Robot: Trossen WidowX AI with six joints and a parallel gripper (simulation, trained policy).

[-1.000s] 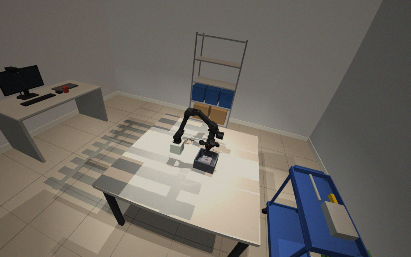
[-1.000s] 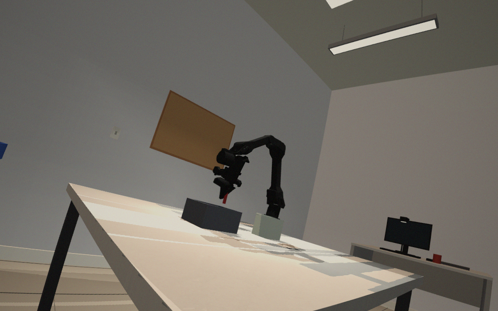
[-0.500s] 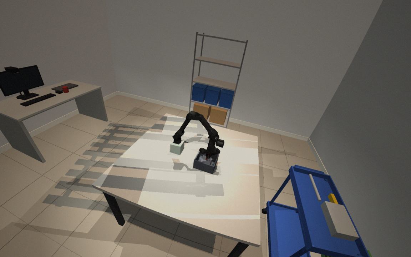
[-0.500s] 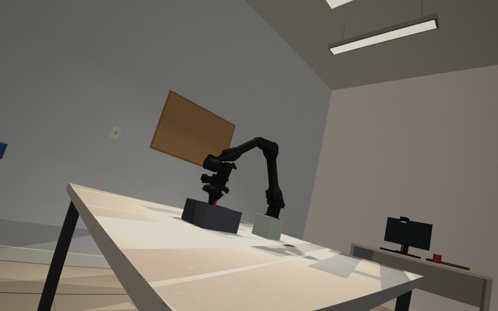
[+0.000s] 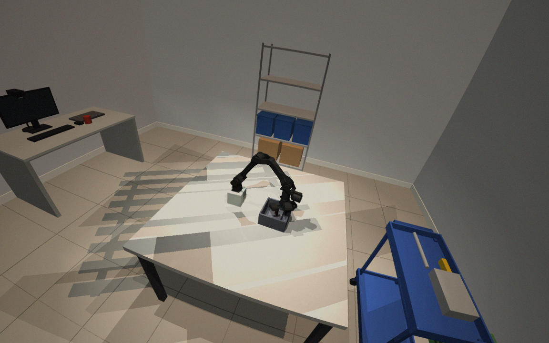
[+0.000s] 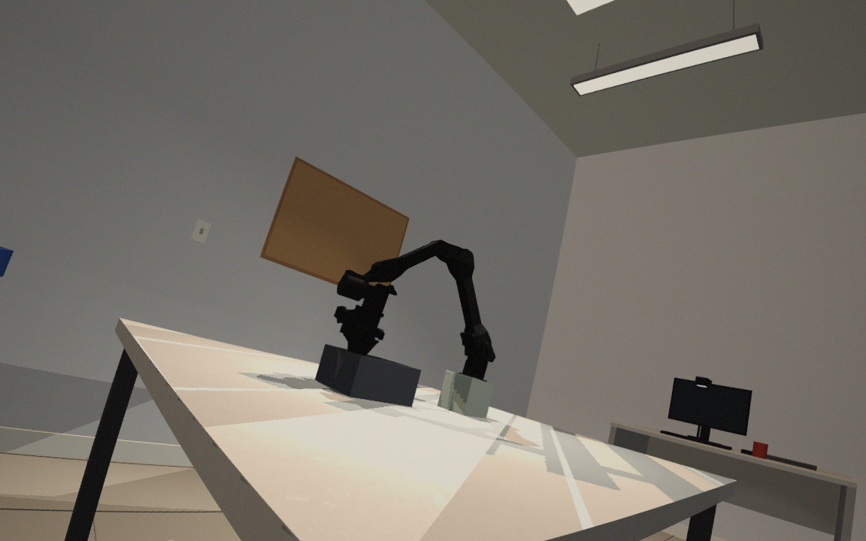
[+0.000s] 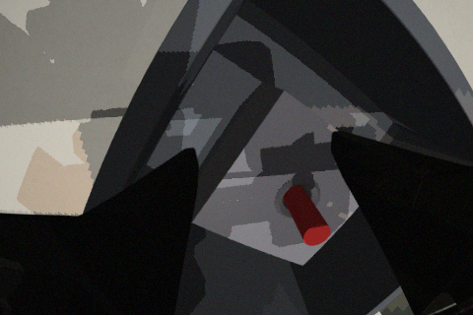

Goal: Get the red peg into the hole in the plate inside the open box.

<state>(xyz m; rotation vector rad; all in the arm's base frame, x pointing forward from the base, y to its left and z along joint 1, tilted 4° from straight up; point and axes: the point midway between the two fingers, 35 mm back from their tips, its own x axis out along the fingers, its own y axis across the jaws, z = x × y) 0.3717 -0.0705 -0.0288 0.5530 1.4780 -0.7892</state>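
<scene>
Right now the red peg is 4 cm behind my gripper tip, 2 cm to the left of it and 2 cm below it. The rest, counted from my gripper tip: dark box 4 cm behind, 2 cm to the left, 4 cm below; plate 4 cm behind, 2 cm to the left, 2 cm below.
</scene>
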